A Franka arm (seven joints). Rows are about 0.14 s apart.
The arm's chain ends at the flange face. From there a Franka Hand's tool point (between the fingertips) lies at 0.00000 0.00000 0.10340 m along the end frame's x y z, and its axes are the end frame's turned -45 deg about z.
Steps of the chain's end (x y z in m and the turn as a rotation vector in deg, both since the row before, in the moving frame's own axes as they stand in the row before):
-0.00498, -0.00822, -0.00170, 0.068, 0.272, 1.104
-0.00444, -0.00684, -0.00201, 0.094, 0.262, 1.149
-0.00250, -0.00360, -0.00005, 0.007, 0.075, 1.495
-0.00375, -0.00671, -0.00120, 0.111, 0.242, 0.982
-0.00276, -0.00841, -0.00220, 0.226, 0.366, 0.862
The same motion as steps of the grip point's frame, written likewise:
0.00272, -0.00907, -0.00170, -0.144, 0.240, 1.104
0.00215, -0.00776, -0.00201, -0.119, 0.252, 1.149
0.00088, -0.00423, -0.00005, -0.048, 0.058, 1.495
0.00254, -0.00723, -0.00120, -0.093, 0.250, 0.982
0.00475, -0.00771, -0.00220, -0.099, 0.419, 0.862

